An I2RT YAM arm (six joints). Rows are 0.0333 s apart.
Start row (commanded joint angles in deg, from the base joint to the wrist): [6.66 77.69 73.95 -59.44 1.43 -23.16]
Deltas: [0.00 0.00 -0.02 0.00 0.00 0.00]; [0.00 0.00 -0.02 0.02 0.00 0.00]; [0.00 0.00 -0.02 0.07 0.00 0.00]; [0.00 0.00 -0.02 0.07 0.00 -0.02]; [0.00 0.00 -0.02 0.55 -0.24 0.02]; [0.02 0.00 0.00 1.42 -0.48 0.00]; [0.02 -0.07 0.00 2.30 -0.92 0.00]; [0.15 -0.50 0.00 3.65 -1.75 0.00]
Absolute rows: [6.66 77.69 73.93 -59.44 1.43 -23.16]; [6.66 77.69 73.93 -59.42 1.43 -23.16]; [6.66 77.69 73.93 -59.37 1.43 -23.16]; [6.66 77.69 73.93 -59.37 1.43 -23.18]; [6.66 77.69 73.93 -58.89 1.19 -23.14]; [6.68 77.69 73.95 -58.02 0.95 -23.16]; [6.68 77.62 73.95 -57.14 0.51 -23.16]; [6.81 77.19 73.95 -55.79 -0.32 -23.16]
